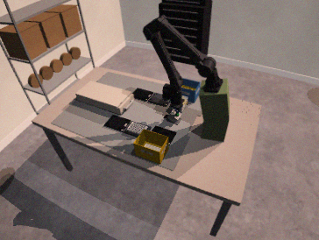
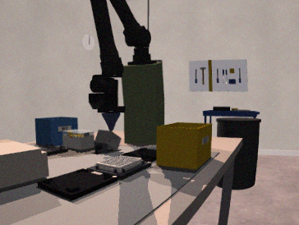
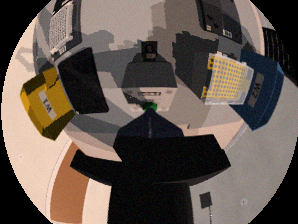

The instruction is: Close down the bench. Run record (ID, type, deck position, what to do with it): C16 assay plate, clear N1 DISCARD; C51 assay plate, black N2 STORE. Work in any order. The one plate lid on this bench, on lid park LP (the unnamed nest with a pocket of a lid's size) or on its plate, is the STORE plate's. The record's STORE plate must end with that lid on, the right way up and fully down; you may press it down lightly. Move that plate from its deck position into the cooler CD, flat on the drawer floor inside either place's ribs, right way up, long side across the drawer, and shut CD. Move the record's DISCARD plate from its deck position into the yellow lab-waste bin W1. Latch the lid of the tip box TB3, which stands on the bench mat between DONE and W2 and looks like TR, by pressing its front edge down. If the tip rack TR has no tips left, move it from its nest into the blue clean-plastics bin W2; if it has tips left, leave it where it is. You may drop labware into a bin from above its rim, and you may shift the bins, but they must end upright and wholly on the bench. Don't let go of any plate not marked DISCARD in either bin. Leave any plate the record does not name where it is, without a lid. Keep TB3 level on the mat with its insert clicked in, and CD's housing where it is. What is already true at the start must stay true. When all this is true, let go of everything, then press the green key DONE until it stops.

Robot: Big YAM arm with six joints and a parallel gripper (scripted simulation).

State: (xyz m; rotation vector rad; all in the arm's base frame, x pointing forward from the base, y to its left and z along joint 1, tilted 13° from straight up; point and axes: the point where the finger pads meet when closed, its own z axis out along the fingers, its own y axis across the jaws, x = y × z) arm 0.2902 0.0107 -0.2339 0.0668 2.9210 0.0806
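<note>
The green key DONE is 20 mm below my hand. From my hand the other things lie so: tip box TB3: 150 mm to the right, 50 mm ahead, 40 mm below; then DONE key block: 30 mm below, 20 mm ahead; then white gridded plate: 220 mm ahead, 210 mm to the left, 70 mm below.
</note>
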